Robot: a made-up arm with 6 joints.
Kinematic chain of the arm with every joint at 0, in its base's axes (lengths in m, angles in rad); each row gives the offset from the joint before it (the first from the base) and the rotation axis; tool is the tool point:
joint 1: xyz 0 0 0.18 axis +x
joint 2: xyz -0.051 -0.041 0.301 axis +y
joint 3: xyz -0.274 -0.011 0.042 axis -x
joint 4: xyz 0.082 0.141 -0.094 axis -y
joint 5: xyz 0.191 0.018 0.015 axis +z
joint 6: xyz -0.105 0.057 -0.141 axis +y
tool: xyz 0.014 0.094 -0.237
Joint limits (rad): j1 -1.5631..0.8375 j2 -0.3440..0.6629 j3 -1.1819..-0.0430 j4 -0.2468..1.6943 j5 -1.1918..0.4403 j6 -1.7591..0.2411
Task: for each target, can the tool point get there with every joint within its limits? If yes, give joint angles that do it. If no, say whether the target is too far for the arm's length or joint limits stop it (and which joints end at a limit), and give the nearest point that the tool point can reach.
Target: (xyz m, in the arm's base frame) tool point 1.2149 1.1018 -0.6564
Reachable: no: too far | nearest point 0.2685 0.5036 -0.0964 | short by 1.252 m
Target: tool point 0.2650 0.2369 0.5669
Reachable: yes | joints -0.0121 0.5023 -0.6883 1.1425 -0.8244 0.0604
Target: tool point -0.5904 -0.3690 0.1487
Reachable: no: joint limits stop it (at a limit: joint 1, joint 2, joint 3, joint 4, joint 5, joint 6) | nearest point -0.2940 -0.5394 0.2862 | short by 0.369 m
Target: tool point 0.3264 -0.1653 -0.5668
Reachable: no: joint limits stop it (at a limit: joint 1, joint 2, joint 5, joint 6) | nearest point 0.0803 0.0030 -0.2488 | short by 0.436 m
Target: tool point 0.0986 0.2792 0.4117
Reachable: yes | joints 0.0812 0.4481 -0.5797 0.0201 -0.3343 -1.3877
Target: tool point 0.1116 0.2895 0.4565
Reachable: yes | joints 0.1099 0.0767 -0.4077 0.2854 -0.0437 -1.0656
